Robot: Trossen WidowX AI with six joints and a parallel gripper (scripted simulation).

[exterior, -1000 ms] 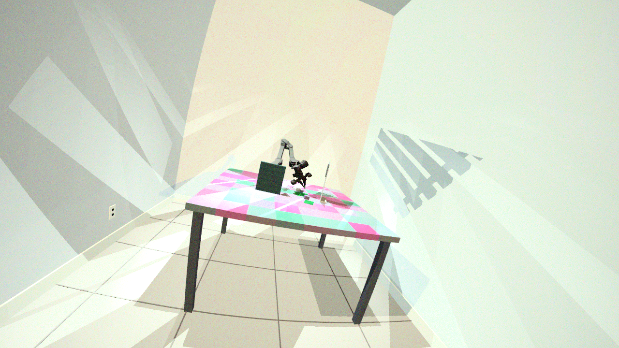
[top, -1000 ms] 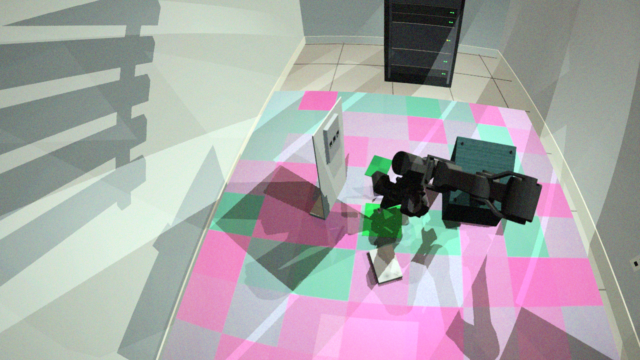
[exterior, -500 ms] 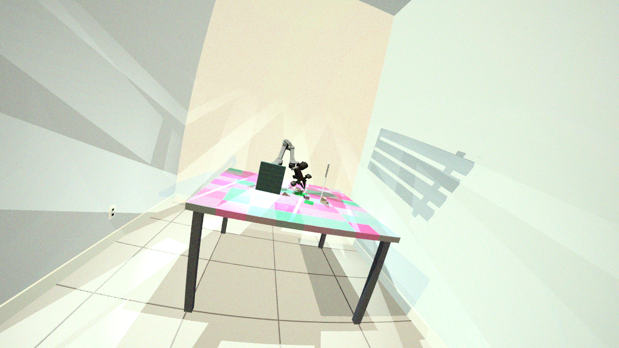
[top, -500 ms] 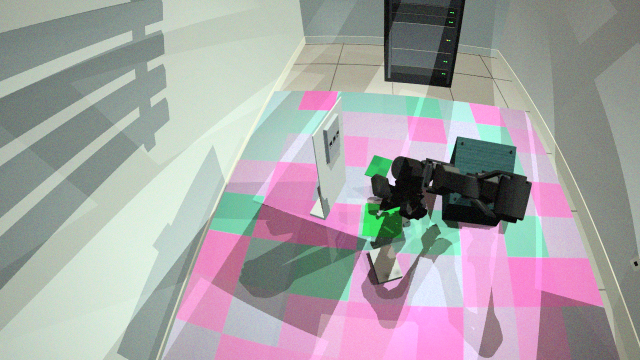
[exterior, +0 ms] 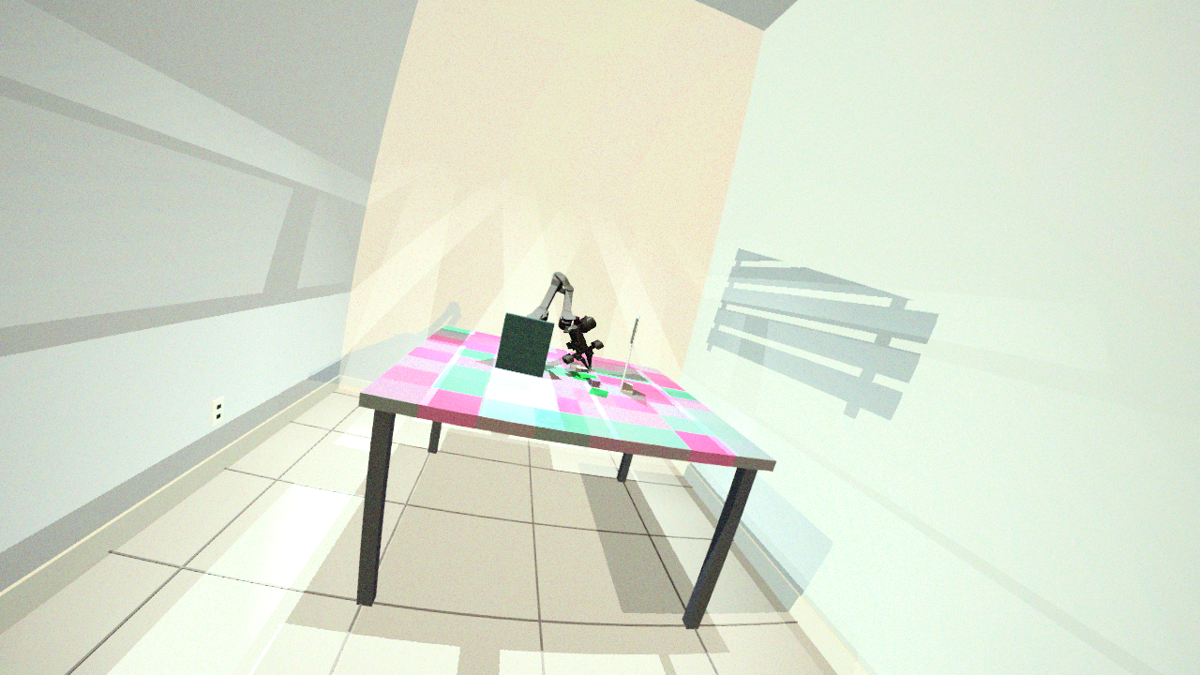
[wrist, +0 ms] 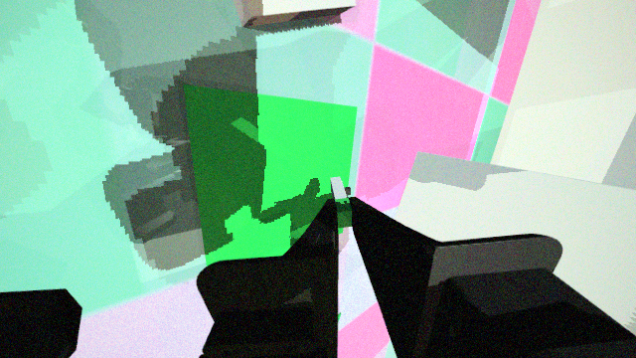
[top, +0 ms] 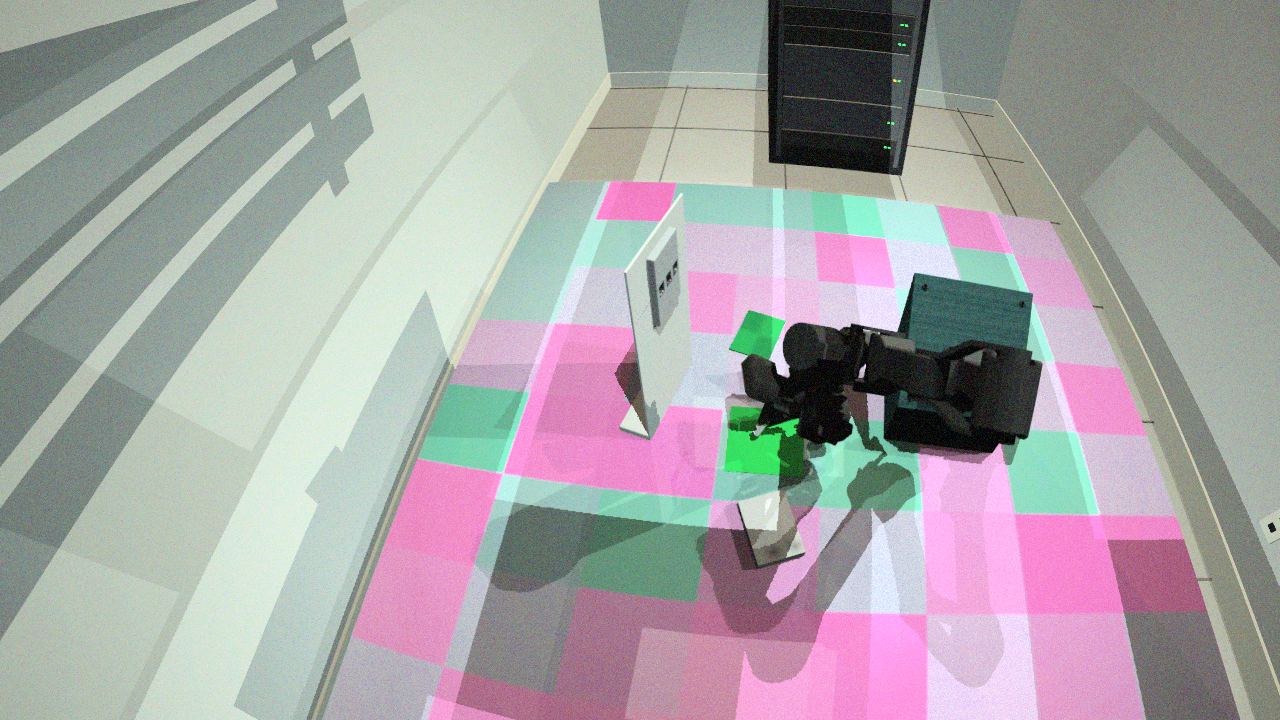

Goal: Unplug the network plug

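Right now the marked green square is 40 mm below my gripper tip and 10 mm behind it. From my gripper tip the other things lie so: small pale block (110 mm to the right, 30 mm below, 20 mm ahead); then green network plug (right at my gripper tip); then upright grey panel (160 mm ahead, 110 mm above, 60 mm to the right).
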